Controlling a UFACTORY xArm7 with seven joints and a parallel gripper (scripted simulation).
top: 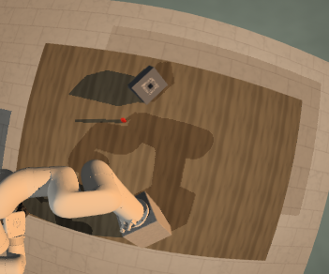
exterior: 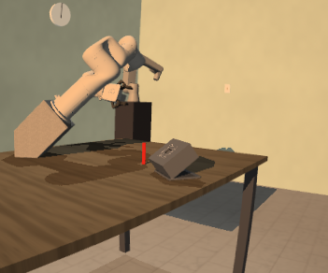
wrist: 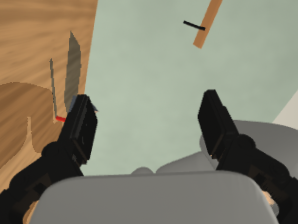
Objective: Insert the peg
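Right now my hand is 440 mm short of the red peg, 340 mm to the left of it and 220 mm above it.
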